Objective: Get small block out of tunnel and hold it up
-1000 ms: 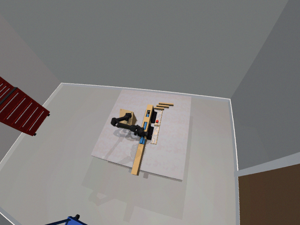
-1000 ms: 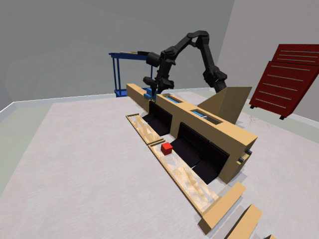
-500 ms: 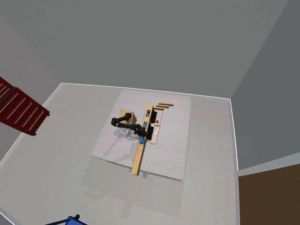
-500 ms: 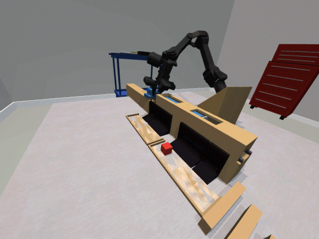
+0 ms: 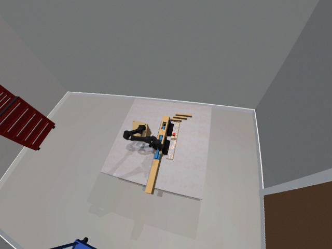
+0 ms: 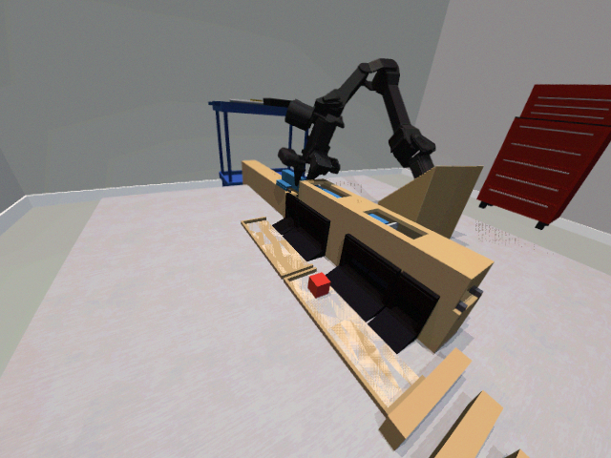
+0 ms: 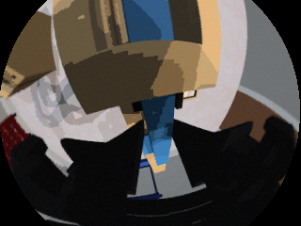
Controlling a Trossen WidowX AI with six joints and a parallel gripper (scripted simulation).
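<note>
Right now the tan covered tunnel is 5 cm below my gripper tip, 3 cm to the left of it and 2 cm ahead of it.
</note>
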